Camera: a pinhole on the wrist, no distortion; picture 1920 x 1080 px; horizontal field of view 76.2 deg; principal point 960.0 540.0 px. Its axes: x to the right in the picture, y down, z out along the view. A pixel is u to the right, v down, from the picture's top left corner.
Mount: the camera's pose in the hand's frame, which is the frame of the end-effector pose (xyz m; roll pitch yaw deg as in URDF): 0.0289 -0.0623 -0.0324 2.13 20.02 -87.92
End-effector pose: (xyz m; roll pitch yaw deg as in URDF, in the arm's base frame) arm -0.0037 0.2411 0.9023 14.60 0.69 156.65
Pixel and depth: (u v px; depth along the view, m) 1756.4 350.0 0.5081
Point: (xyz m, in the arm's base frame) 0.2847 0.7854 1.0827
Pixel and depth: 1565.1 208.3 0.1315
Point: 0.0748 0.4042 0.9251
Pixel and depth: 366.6 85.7 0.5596
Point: 0.2348 0.3018 1.4635
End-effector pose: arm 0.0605 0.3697 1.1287 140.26 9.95 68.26
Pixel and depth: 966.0 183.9 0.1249
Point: 0.0216 0.3495 1.0002
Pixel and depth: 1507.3 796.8 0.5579
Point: -0.0313 0.4389 0.4883
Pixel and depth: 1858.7 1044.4 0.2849
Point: -0.0620 0.5076 0.7538
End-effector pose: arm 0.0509 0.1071 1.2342 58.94 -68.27 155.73
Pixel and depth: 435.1 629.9 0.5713
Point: 0.4855 0.4804 1.3830
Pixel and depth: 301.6 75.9 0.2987
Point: 0.3111 0.2803 1.1959
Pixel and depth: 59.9 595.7 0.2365
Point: 0.2487 0.2411 1.3141
